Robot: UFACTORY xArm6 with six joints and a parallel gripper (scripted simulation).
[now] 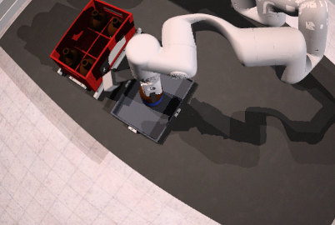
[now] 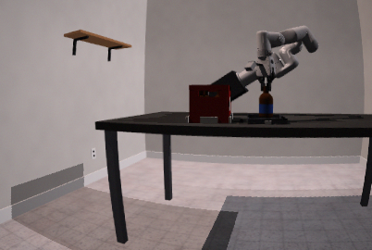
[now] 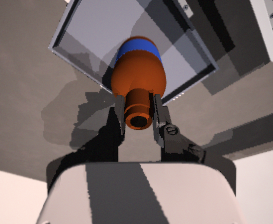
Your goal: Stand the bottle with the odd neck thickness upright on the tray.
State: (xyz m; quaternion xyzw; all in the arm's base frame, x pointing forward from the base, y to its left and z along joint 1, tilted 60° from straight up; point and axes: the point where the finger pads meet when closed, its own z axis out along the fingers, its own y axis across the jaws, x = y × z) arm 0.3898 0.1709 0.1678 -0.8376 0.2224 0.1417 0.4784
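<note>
Now: hand 160 mm above the dark flat tray. From my hand the other things lie so: red crate (280 mm to the right, 90 mm below, 20 mm ahead).
</note>
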